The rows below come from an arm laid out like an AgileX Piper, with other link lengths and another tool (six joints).
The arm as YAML. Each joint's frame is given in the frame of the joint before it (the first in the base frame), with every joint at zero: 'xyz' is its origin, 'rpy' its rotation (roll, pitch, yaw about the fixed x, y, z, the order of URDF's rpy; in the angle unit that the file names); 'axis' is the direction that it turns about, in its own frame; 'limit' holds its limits. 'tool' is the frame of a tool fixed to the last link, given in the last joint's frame.
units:
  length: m
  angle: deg
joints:
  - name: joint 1
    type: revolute
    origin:
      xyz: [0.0, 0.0, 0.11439]
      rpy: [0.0, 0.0, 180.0]
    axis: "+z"
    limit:
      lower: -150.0
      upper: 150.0
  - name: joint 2
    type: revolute
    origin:
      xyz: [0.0, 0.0, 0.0]
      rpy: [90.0, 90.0, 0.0]
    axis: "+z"
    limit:
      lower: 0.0
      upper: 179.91
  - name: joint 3
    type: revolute
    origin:
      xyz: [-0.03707, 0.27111, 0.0]
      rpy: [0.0, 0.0, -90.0]
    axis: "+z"
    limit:
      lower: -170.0
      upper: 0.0
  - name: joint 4
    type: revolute
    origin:
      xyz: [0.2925, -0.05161, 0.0]
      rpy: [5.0, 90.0, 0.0]
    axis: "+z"
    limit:
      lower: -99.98
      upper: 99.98
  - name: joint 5
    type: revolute
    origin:
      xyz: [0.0, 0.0, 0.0]
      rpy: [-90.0, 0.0, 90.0]
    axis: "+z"
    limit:
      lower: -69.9
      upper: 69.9
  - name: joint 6
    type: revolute
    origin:
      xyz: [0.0, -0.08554, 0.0]
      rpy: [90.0, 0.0, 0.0]
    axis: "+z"
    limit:
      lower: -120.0
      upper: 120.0
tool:
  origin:
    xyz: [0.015, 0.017, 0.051]
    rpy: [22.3, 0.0, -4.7]
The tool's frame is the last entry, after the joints.
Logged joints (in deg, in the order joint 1, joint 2, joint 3, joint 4, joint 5, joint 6), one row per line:
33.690 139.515 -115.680 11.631 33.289 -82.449
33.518 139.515 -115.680 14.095 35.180 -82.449
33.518 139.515 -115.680 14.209 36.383 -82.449
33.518 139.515 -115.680 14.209 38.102 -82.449
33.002 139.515 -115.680 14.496 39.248 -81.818
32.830 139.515 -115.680 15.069 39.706 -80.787
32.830 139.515 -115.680 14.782 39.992 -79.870
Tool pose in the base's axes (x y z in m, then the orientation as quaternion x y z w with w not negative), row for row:
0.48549 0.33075 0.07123 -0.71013 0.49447 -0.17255 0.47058
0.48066 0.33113 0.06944 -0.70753 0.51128 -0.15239 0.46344
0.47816 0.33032 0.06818 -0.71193 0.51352 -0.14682 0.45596
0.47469 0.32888 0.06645 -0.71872 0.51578 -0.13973 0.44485
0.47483 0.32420 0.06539 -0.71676 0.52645 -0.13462 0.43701
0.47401 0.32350 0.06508 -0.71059 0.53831 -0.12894 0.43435
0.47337 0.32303 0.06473 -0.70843 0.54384 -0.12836 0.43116
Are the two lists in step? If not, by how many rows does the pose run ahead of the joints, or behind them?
They are in step.
